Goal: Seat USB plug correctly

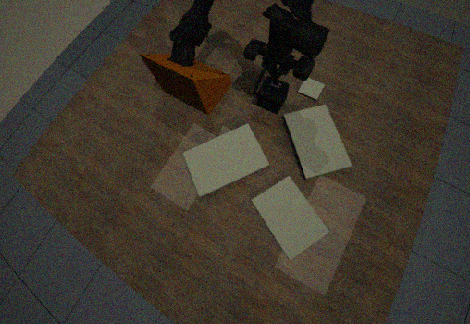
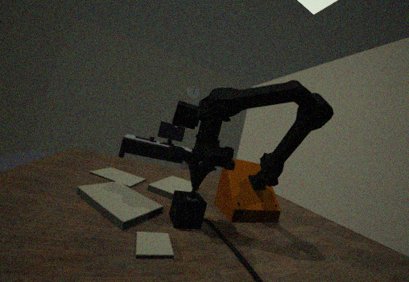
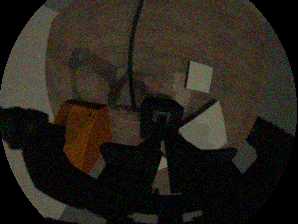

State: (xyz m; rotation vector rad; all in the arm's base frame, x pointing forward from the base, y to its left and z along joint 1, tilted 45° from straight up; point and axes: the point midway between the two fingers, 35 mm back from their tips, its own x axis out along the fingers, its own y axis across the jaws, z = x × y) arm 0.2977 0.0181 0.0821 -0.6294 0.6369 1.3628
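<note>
Now: the USB plug 20 mm below my gripper tip.
</note>
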